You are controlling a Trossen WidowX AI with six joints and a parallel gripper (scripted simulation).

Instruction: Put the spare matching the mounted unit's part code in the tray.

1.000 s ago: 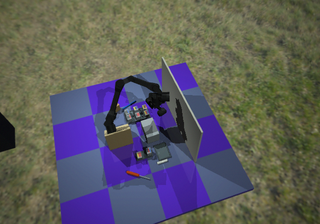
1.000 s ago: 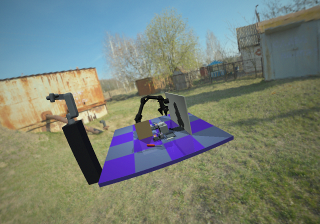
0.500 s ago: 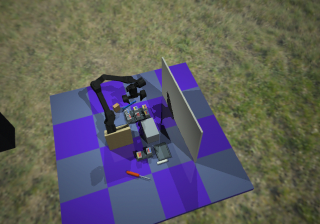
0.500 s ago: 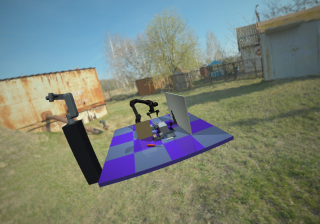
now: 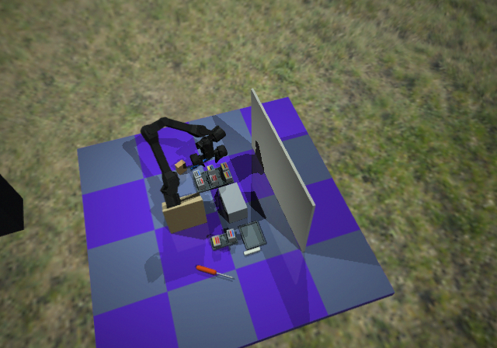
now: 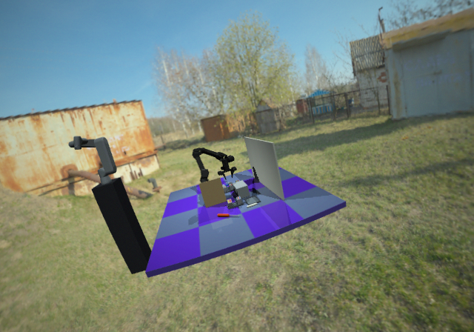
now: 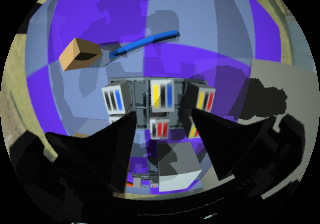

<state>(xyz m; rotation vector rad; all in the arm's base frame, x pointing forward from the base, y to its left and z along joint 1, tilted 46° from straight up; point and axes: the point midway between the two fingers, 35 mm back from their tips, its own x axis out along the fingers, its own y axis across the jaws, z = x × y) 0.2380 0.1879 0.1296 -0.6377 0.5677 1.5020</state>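
My gripper tip is now 5 cm above the spare. Also, from my gripper tip: tall dark panel (29 cm ahead, 23 cm to the right, 13 cm above); then grey box (5 cm ahead, 23 cm to the right, 5 cm below); then small tan cube (15 cm behind, 8 cm to the left, 6 cm below).
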